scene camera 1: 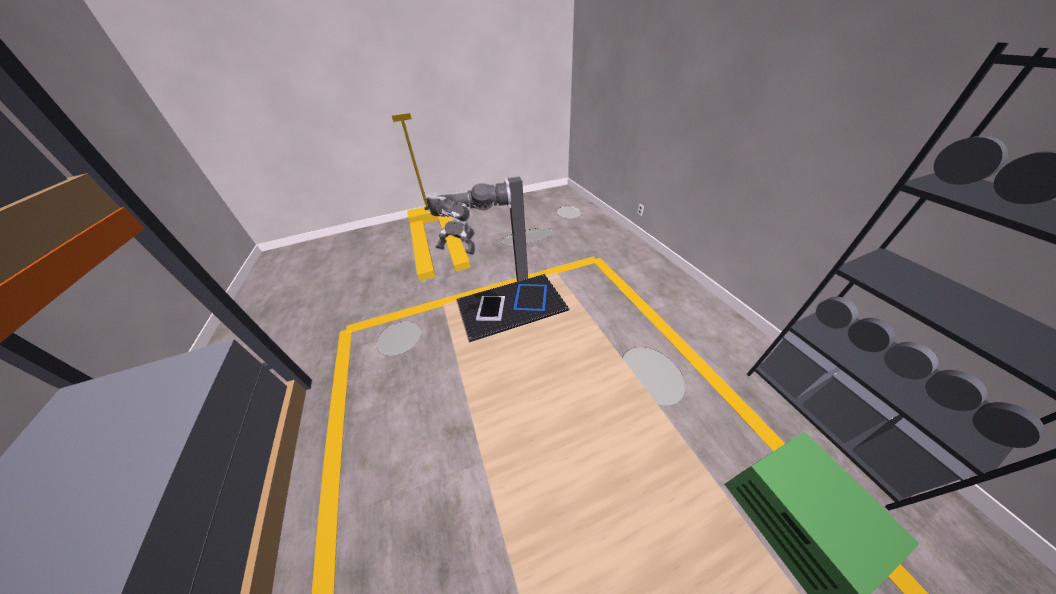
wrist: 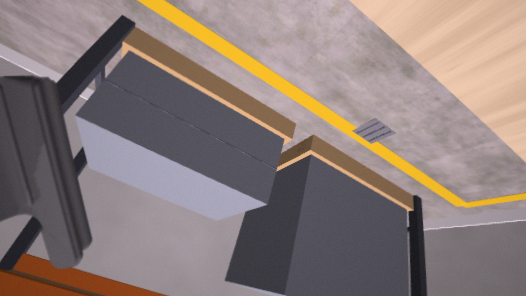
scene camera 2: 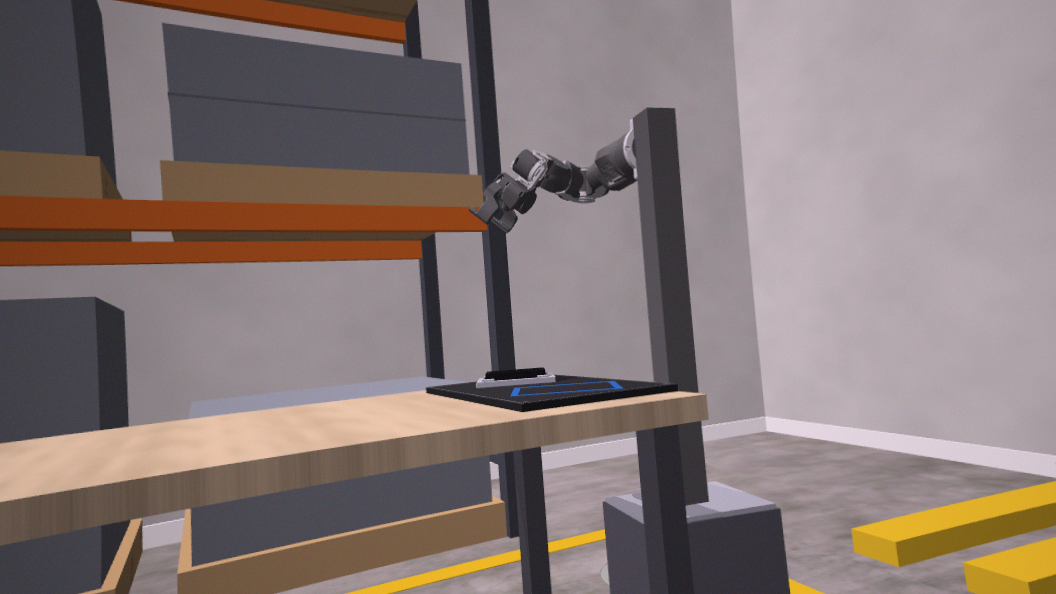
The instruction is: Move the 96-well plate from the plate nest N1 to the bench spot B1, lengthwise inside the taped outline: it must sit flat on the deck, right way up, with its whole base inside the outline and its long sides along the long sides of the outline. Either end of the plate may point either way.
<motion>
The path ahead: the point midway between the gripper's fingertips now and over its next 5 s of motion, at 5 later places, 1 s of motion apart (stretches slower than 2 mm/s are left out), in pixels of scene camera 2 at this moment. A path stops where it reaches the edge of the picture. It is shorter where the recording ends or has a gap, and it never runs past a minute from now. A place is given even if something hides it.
My gripper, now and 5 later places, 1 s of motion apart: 488,222; 493,254; 500,285; 510,321; 513,338; 512,335
</motion>
